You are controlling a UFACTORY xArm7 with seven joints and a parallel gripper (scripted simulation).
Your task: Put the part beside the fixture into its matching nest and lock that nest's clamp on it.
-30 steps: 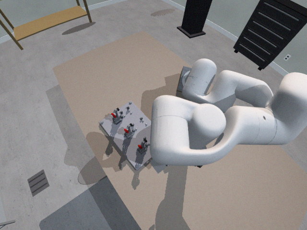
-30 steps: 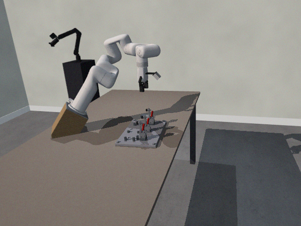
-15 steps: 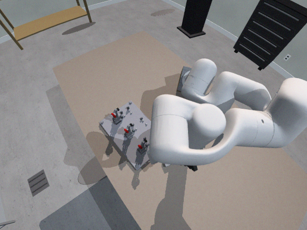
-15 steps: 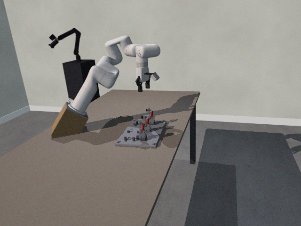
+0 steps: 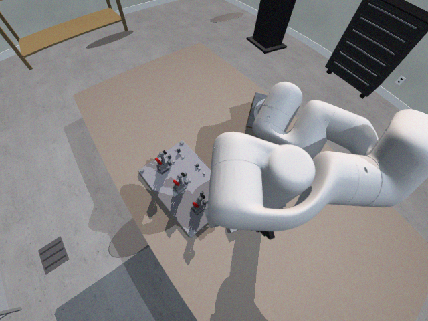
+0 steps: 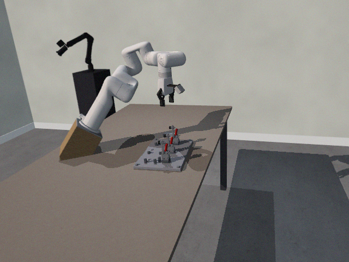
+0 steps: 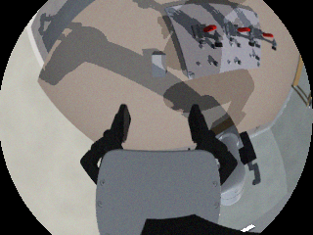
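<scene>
Now: the grey block part 20 cm below my hand. Also, from my hand: grey fixture plate: 24 cm to the right, 21 cm below, 9 cm ahead.
</scene>
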